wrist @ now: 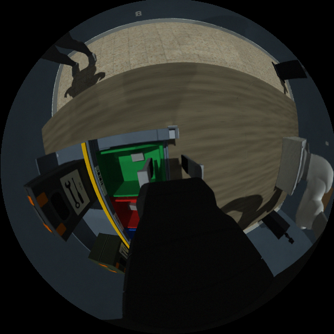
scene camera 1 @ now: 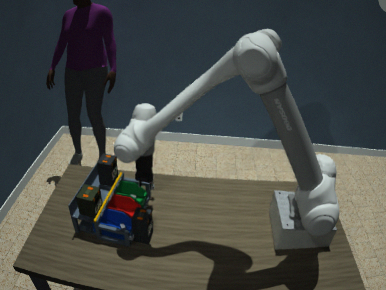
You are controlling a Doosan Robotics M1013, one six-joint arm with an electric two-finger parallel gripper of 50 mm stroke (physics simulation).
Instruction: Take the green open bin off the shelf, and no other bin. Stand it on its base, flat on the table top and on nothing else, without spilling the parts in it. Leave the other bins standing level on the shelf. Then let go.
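Frame: origin at the arm's base, x ahead, y left, z up, level; metres.
Where they show: gripper, fingertip midpoint: (scene camera 1: 145, 187).
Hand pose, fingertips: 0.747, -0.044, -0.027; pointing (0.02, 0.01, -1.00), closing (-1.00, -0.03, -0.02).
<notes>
Things, the pixels of their top centre, and the offset from my fingertips, as dx, dy, dz. "spot": a spot on its surface instead. Level surfaces: height alone.
- green open bin, top centre: (scene camera 1: 126, 188) +0.089, +0.022, -0.009
- shelf, surface spot: (scene camera 1: 73, 214) spot: +0.246, +0.314, +0.012
- red bin, top centre: (scene camera 1: 119, 202) +0.085, +0.134, -0.009
- blue bin, top centre: (scene camera 1: 112, 217) +0.082, +0.246, -0.009
- yellow bar, top centre: (scene camera 1: 108, 194) +0.137, +0.136, +0.022
- dark box, top centre: (scene camera 1: 141, 214) -0.052, +0.236, +0.042
- table, surface height: dz -0.090
The green open bin (scene camera 1: 132, 191) (wrist: 114, 171) stands on the shelf (scene camera 1: 73, 214) (wrist: 131, 137), at the end nearest the room's back wall. A small grey part (wrist: 137, 157) lies in it. The red bin (scene camera 1: 122, 204) (wrist: 125, 211) is beside it, and the blue bin (scene camera 1: 116, 221) (wrist: 132, 232) is beyond the red one, mostly hidden in the wrist view. My gripper (scene camera 1: 145, 185) (wrist: 166, 162) is open and empty, pointing down at the green bin's front side. In the wrist view one finger appears over the bin's inside and the other outside its front; their exact height is unclear.
A yellow bar (scene camera 1: 108, 197) (wrist: 85, 151) runs along the shelf behind the bins. Dark boxes (scene camera 1: 107, 170) (scene camera 1: 89, 201) (wrist: 60, 200) stand behind it. Another dark box (scene camera 1: 143, 225) stands at the shelf's front near the blue bin. A person (scene camera 1: 86, 75) stands beyond the table (scene camera 1: 200, 210).
</notes>
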